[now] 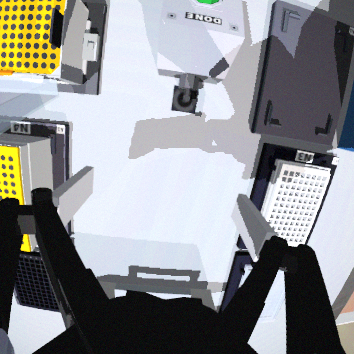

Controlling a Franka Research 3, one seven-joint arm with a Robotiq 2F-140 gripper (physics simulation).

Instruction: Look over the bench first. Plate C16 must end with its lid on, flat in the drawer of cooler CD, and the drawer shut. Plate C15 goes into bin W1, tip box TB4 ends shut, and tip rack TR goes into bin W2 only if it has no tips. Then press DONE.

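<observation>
My gripper (165, 192) is wide open and empty, its fingers spread above the bench between the side racks. A white welled plate (299, 207) sits in the dark holder marked N3 at the right; the right finger is near its left edge. Part of a pale plate (270, 295) shows below it, partly behind the finger. A yellow-topped tip box (30, 37) is at the upper left, and another yellow-topped box (37, 160) is in the N4 holder. A black rack (37, 282) is at the lower left. The plates' names cannot be read. The DONE box (200, 47) is at the top.
A cooler handle (164, 273) shows at the bottom centre, with the body largely hidden by my gripper. A dark tray with corner brackets (305, 75) is at the upper right. A strip of blue bin (348, 127) shows at the right edge. A dark socket (185, 99) projects below the DONE box.
</observation>
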